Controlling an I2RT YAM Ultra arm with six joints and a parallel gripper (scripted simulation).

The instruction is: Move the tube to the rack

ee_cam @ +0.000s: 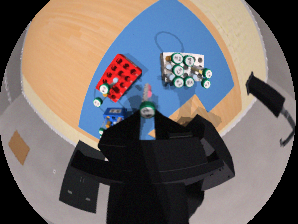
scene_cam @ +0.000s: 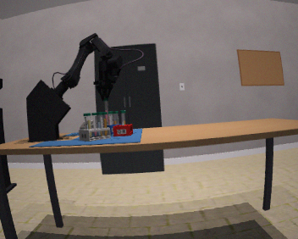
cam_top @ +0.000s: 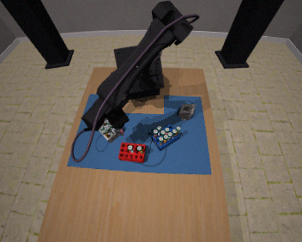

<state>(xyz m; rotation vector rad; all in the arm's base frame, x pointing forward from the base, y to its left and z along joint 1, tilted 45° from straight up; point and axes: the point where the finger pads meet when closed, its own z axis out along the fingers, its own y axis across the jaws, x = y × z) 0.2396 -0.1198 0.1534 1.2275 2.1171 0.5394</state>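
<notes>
Now: the white-capped tube 10 mm ahead of my hand, 10 mm to the right of it and 60 mm below it. Round my hand: white rack RB 60 mm behind, 110 mm to the right, 170 mm below; blue rack RA 20 mm ahead, 210 mm to the left, 170 mm below; red rack QR 80 mm ahead, 30 mm to the left, 170 mm below.
</notes>
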